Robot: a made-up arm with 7 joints.
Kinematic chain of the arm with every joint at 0, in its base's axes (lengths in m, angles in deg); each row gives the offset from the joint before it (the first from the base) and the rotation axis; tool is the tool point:
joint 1: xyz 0 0.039 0 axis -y
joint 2: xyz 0 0.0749 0 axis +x
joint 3: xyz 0 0 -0.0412 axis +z
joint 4: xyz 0 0 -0.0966 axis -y
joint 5: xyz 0 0 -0.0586 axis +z
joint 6: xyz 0 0 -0.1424 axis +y
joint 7: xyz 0 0 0 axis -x
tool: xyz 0 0 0
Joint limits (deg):
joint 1: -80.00..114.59
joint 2: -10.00..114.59
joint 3: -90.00..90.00
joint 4: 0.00..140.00
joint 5: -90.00..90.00
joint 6: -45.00..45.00
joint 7: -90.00..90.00
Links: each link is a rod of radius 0.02 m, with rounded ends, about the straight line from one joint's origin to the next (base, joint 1, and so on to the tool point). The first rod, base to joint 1, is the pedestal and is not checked.
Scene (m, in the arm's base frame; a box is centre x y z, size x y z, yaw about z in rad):
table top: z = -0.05
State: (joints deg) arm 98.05 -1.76 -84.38 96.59 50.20 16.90 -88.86
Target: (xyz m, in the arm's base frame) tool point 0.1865 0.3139 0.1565
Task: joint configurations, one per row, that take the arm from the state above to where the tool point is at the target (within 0.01 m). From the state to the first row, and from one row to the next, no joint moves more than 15 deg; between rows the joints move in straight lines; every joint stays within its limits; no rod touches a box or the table.
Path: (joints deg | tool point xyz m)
1: 101.36 11.40 -79.98 86.06 50.20 16.90 -88.86 | 0.1771 -0.0497 0.0712
2: 104.67 24.57 -75.57 75.53 50.20 16.90 -88.86 | 0.2290 0.0207 0.1101
3: 107.97 37.73 -71.17 65.00 50.20 16.90 -88.86 | 0.2498 0.1138 0.1428
4: 111.28 50.90 -66.77 54.47 50.20 16.90 -88.86 | 0.2349 0.2167 0.1607
5: 114.59 64.06 -62.37 43.95 50.20 16.90 -88.86 | 0.1865 0.3139 0.1565

